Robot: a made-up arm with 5 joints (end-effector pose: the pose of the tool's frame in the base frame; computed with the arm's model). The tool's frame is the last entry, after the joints.
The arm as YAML. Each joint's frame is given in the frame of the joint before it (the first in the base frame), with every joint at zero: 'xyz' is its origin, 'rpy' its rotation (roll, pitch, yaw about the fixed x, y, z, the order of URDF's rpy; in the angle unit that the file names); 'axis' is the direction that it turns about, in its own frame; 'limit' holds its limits. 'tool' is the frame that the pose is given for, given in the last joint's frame.
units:
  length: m
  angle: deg
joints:
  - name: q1
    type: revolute
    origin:
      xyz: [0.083, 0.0, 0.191]
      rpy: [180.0, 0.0, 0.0]
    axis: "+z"
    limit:
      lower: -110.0
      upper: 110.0
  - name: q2
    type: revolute
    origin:
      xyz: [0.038, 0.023, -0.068]
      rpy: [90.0, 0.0, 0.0]
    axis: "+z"
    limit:
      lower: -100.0
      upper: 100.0
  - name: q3
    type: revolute
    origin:
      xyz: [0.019, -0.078, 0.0]
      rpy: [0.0, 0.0, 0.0]
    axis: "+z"
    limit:
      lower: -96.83
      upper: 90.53
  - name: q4
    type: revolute
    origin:
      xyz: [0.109, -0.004, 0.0]
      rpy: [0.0, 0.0, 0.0]
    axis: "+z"
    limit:
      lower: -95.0
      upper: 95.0
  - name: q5
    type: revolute
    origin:
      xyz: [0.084, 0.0, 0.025]
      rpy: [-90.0, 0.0, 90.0]
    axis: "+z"
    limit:
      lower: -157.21
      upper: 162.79
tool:
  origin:
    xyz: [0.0, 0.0, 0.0]
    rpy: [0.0, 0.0, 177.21]
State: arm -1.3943 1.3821 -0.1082 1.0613 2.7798
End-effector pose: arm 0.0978 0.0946 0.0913 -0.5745 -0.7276 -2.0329
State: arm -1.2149 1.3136 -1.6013 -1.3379 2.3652
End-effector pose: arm 0.1568 0.2041 0.3791 -1.6381 -2.6670 -0.0842
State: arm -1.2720 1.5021 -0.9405 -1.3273 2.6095
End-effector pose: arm 0.1612 0.2606 0.2490 1.6034 2.1339 -1.0693
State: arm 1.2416 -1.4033 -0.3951 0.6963 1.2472
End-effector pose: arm 0.0764 0.0255 0.4710 -2.5102 -0.9184 -0.0137
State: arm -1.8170 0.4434 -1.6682 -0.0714 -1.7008
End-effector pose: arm 0.0458 0.1398 0.5061 2.8027 0.6046 0.0134
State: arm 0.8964 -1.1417 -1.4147 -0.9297 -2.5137
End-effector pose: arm -0.0385 0.1552 0.3372 1.2377 -1.1252 2.3475
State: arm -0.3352 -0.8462 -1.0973 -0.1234 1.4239
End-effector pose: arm -0.0038 -0.0281 0.4989 1.3753 2.4021 0.5291
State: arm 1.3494 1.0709 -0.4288 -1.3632 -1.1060
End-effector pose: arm 0.1439 -0.2614 0.2731 -0.2574 -2.6359 -1.1378
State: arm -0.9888 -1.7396 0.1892 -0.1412 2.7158
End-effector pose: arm 0.0517 -0.0440 0.4571 -2.3108 -2.0748 -0.1816
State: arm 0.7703 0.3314 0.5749 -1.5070 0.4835
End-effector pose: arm 0.2430 -0.1525 0.2907 -1.2343 -1.7943 -0.1916
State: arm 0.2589 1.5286 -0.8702 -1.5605 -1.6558
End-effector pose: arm 0.3324 -0.0640 0.2457 1.7635 -1.9993 -0.7700
